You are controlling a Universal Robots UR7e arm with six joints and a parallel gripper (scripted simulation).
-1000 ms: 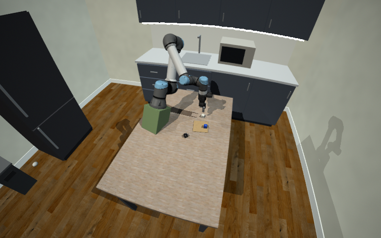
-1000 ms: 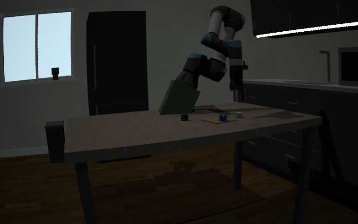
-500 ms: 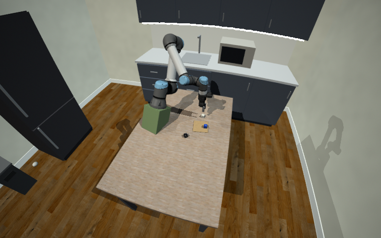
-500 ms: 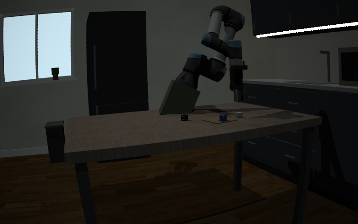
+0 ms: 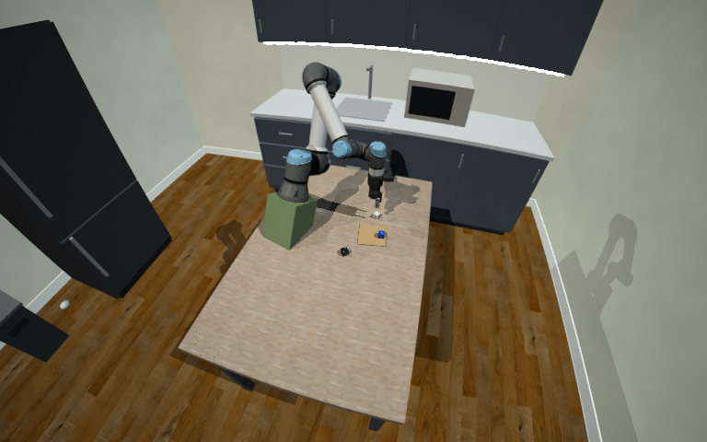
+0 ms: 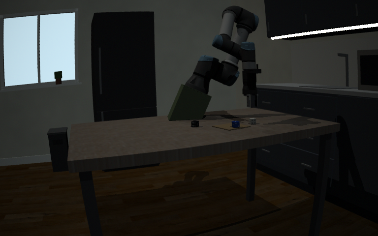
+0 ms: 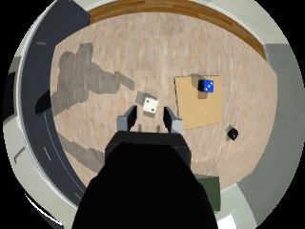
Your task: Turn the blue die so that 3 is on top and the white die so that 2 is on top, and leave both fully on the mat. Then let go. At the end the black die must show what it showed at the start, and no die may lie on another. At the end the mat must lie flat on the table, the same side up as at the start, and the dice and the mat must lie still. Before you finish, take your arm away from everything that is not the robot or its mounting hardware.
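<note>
Now: hand 90 mm above the white die. The rest, counted from my hand: black die (300 mm to the right, 90 mm below, 60 mm behind); then blue die (130 mm to the right, 90 mm below, 70 mm ahead); then tan mat (130 mm to the right, 110 mm below, 20 mm ahead).
</note>
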